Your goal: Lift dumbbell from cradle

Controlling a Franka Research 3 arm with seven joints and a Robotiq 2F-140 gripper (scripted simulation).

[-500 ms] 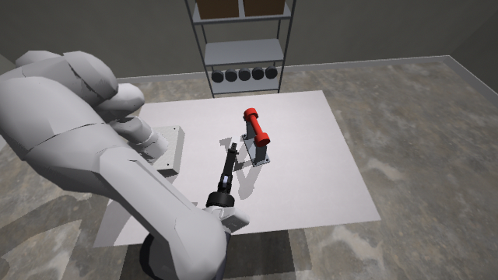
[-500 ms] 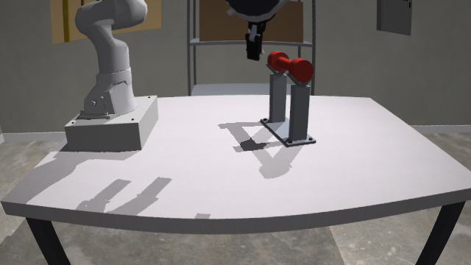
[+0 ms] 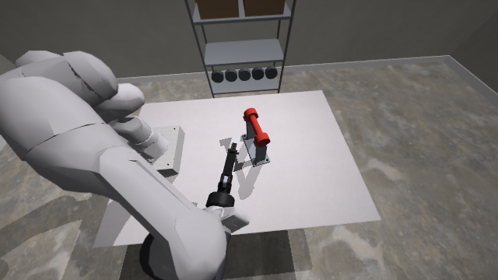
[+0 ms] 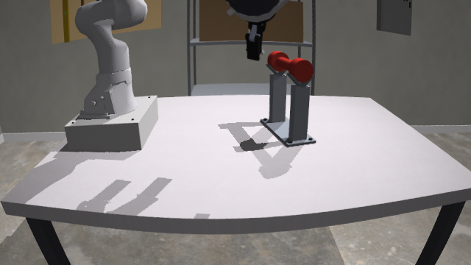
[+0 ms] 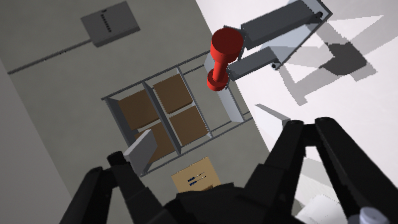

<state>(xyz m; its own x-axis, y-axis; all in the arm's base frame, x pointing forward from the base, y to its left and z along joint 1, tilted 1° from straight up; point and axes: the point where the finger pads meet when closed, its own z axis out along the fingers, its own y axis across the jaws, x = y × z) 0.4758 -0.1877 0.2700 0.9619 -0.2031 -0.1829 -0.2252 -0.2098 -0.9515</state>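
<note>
Now: the red dumbbell 21 cm to the left of my hand, 14 cm below it and 10 cm ahead of it. Also, from my hand: grey cradle (26 cm below, 21 cm to the left, 10 cm ahead).
</note>
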